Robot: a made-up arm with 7 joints.
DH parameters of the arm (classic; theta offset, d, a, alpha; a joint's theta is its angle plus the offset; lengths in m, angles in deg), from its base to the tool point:
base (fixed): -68.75 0 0.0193 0
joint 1: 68.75 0.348 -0.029 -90
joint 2: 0 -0.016 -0.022 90
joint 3: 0 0.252 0.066 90
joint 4: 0 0.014 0.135 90
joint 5: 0 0.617 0.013 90
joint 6: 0 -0.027 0.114 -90
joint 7: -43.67 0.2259 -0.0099 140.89
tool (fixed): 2.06 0.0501 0 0
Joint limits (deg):
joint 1: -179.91..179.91
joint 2: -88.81..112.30
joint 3: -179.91..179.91
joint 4: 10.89..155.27
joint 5: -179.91..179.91
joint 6: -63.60..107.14
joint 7: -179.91..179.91
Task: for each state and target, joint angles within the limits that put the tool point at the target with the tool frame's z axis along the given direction. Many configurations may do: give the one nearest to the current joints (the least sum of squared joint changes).
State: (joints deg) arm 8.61 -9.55 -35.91 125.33 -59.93 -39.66 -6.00
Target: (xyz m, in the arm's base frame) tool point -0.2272 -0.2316 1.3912 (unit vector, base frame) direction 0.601 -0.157 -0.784
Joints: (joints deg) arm 19.84 -23.54 -38.85 151.22 -34.34 -11.73 -20.52
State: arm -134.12 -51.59 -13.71 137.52 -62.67 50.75 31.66
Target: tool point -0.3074 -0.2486 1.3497 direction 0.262 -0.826 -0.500
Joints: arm -124.86 -0.61 -1.51 143.43 -102.74 59.43 75.82
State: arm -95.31 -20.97 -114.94 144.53 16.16 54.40 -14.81
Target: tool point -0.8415 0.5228 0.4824 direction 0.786 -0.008 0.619
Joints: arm -73.79 -51.77 -118.44 120.19 23.80 65.96 -1.79
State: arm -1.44 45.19 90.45 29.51 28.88 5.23 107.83
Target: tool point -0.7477 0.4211 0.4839 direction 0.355 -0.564 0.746
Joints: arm 25.17 12.82 123.76 52.26 3.55 -12.74 87.42
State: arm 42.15 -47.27 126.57 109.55 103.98 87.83 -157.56
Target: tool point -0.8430 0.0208 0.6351 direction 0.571 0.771 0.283
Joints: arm 57.44 -45.53 81.46 105.18 81.38 97.05 -121.48
